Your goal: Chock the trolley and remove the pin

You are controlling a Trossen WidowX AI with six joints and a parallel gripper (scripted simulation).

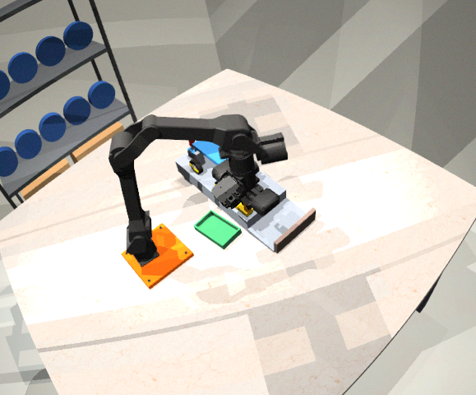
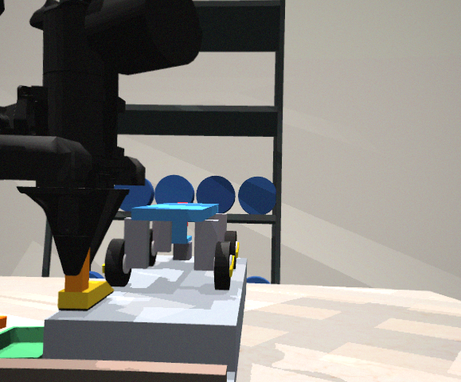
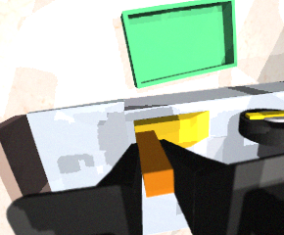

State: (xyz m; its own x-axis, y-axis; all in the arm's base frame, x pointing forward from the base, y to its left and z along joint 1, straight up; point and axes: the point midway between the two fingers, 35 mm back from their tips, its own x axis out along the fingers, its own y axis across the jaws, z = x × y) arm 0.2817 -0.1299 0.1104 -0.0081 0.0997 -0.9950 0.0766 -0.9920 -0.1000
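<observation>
Now: gripper tip 280 mm to the right of the red-headed stop pin, 40 mm below it and 20 mm short of it. Also, from my gripper tip: green tray 100 mm below, 80 mm behind, 60 mm to the left; brown stop bar 110 mm to the right, 60 mm below, 60 mm ahead; yellow chock 20 mm to the left, 10 mm below.
</observation>
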